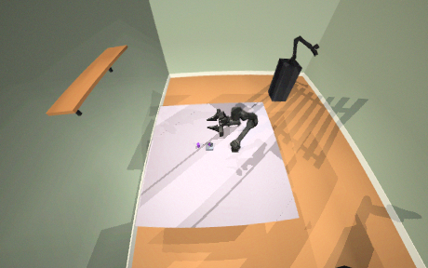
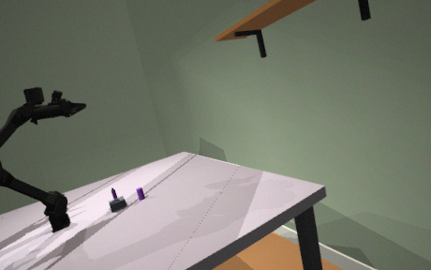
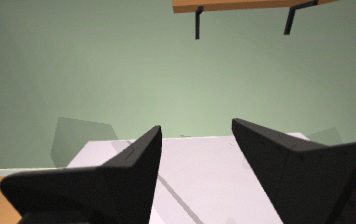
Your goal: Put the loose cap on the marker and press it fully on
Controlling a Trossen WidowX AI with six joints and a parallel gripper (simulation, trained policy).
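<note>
Right now the purple cap is 11 cm ahead of my gripper tip, 10 cm to the right of it and 45 cm below it. From my gripper tip the other things lie so: grey holder block (8 cm to the right, 46 cm below).
</note>
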